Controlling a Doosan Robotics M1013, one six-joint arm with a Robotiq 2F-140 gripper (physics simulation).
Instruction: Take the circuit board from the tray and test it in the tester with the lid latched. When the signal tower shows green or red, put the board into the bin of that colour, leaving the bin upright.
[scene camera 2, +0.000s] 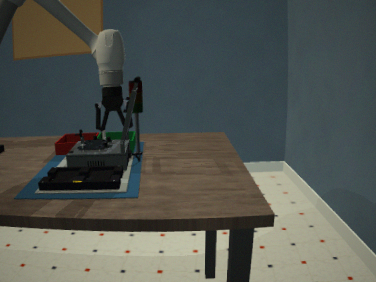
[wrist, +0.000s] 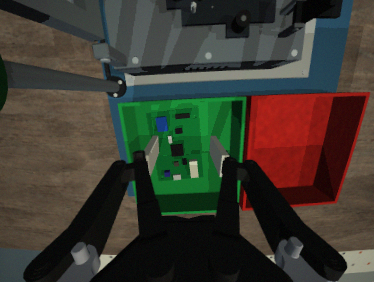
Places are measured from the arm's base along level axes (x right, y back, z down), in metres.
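Pixels of known places: gripper, between the fingertips: (wrist: 184, 144).
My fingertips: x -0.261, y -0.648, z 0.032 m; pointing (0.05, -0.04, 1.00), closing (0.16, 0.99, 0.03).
Behind a point stands the place of what it marks.
The green circuit board (wrist: 187, 140) @(z 0.031, x -0.254, y -0.644 m) lies in the green bin (wrist: 182, 101) (scene camera 2: 127, 135), which stands upright. My gripper (wrist: 184, 144) @(z 0.032, x -0.261, y -0.648 m) (scene camera 2: 113, 127) is open and empty above the green bin, with its fingertips apart over the board. The red bin (wrist: 300, 135) @(z 0.033, x -0.217, y -0.475 m) (scene camera 2: 62, 145) @(z 0.001, x -0.153, y -0.475 m) stands upright beside the green one. The grey tester (scene camera 2: 97, 156) @(z -0.013, x 0.011, y -0.688 m) (wrist: 170, 50) @(z -0.021, x -0.154, y -0.679 m) has its lid (scene camera 2: 129, 117) @(z -0.123, x -0.024, y -0.784 m) raised. The black tray (scene camera 2: 82, 179) @(z 0.011, x 0.141, y -0.695 m) lies in front of the tester. The signal tower (scene camera 2: 136, 97) stands behind the lid; its lit colour cannot be told.
The blue mat (scene camera 2: 30, 191) @(z 0.037, x 0.191, y -0.554 m) (wrist: 327, 65) @(z 0.037, x -0.115, y -0.472 m) lies under the tester and tray. The tower's pole (wrist: 60, 76) @(z -0.065, x -0.194, y -0.748 m) and the raised lid's arm (wrist: 55, 19) reach in at the upper left of the wrist view. The wooden table (scene camera 2: 195, 180) @(z 0.039, x 0.036, y -0.981 m) extends to the right.
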